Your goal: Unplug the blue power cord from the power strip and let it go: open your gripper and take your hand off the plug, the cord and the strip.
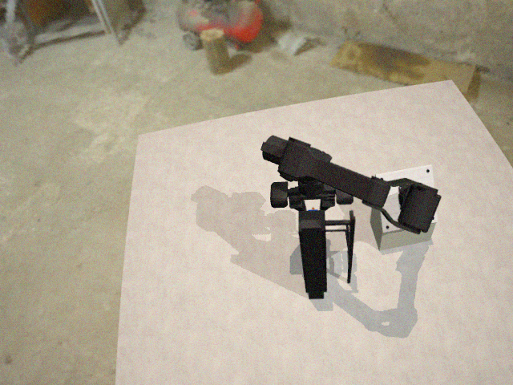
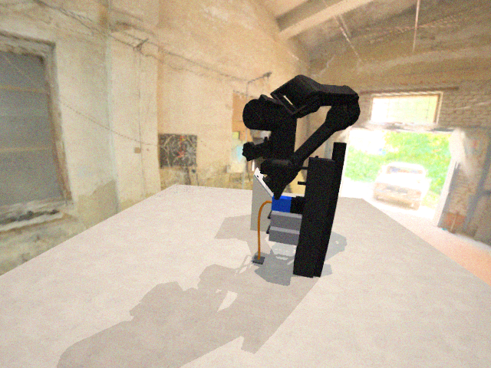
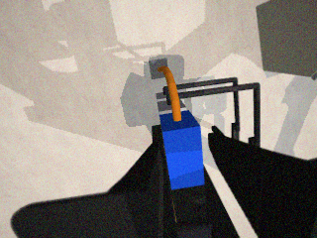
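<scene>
Now: the blue plug 3 cm to the left of my gripper tip and 1 cm below it.
</scene>
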